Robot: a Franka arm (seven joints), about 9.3 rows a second.
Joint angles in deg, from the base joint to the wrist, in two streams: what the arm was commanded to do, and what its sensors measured. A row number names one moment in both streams.
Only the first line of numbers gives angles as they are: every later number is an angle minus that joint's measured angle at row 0.
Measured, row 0: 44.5 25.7 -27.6 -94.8 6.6 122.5 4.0
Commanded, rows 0 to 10: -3.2 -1.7 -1.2 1.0 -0.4 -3.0 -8.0; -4.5 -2.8 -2.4 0.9 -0.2 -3.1 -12.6; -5.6 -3.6 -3.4 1.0 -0.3 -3.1 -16.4; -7.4 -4.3 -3.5 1.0 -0.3 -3.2 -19.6; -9.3 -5.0 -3.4 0.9 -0.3 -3.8 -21.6; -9.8 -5.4 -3.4 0.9 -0.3 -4.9 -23.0; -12.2 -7.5 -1.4 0.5 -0.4 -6.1 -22.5; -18.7 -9.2 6.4 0.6 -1.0 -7.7 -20.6; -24.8 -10.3 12.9 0.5 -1.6 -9.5 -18.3; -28.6 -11.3 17.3 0.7 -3.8 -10.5 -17.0; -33.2 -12.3 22.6 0.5 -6.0 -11.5 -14.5
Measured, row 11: -27.5 -9.6 15.7 1.5 -2.6 -9.9 -18.1
